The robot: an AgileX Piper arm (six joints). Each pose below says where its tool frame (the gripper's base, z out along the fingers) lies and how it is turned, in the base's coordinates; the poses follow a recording.
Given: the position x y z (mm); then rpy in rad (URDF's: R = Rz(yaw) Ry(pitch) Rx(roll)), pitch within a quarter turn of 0, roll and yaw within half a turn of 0.
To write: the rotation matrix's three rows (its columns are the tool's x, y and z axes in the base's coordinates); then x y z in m. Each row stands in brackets. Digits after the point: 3 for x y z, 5 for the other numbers.
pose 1, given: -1 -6 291 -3.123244 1.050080 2.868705
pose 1, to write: [[-0.47909 0.28479 0.83028], [0.13408 0.95855 -0.25142], [-0.86746 -0.00913 -0.49742]], [-0.001 -0.006 0.291]
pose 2, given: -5 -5 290 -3.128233 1.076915 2.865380
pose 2, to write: [[-0.45608 0.28401 0.84341], [0.12928 0.95880 -0.25296], [-0.88050 -0.00633 -0.47400]], [-0.005 -0.005 0.290]
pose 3, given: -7 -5 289 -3.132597 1.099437 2.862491
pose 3, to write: [[-0.43653 0.28319 0.85396], [0.12510 0.95906 -0.25409], [-0.89095 -0.00408 -0.45408]], [-0.007 -0.005 0.289]
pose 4, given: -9 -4 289 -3.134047 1.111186 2.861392
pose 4, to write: [[-0.42630 0.28304 0.85916], [0.12268 0.95910 -0.25509], [-0.89623 -0.00335 -0.44359]], [-0.009 -0.004 0.289]
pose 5, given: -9 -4 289 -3.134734 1.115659 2.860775
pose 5, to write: [[-0.42237 0.28305 0.86110], [0.12183 0.95910 -0.25551], [-0.89820 -0.00301 -0.43958]], [-0.009 -0.004 0.289]
